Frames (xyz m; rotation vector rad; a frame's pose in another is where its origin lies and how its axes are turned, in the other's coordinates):
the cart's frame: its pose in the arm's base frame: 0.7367 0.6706 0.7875 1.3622 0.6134 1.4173
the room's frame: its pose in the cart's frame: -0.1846 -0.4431 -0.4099 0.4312 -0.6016 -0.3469
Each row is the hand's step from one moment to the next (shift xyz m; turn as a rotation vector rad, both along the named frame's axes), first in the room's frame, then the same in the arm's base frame.
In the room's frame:
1: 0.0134 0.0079 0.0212 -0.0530 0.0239 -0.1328
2: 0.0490 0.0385 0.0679 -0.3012 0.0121 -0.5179
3: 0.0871 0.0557 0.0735 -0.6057 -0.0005 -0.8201
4: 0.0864 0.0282 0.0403 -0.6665 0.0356 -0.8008
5: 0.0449 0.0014 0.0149 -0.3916 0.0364 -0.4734
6: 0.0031 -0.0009 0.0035 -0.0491 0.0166 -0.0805
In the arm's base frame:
1: 0.0255 -0.0065 0.0009 -0.1222 0.0437 0.0647
2: 0.0886 -0.0200 0.0155 -0.5603 0.1245 0.1723
3: 0.1229 -0.0012 0.0313 -0.9822 0.1112 0.2497
4: 0.0942 0.0273 0.0163 -1.0045 0.0461 0.2751
5: 0.0421 0.0216 -0.0020 -0.5889 0.0250 0.1772
6: 0.0044 0.0001 -0.0019 -0.0856 0.0139 0.0406

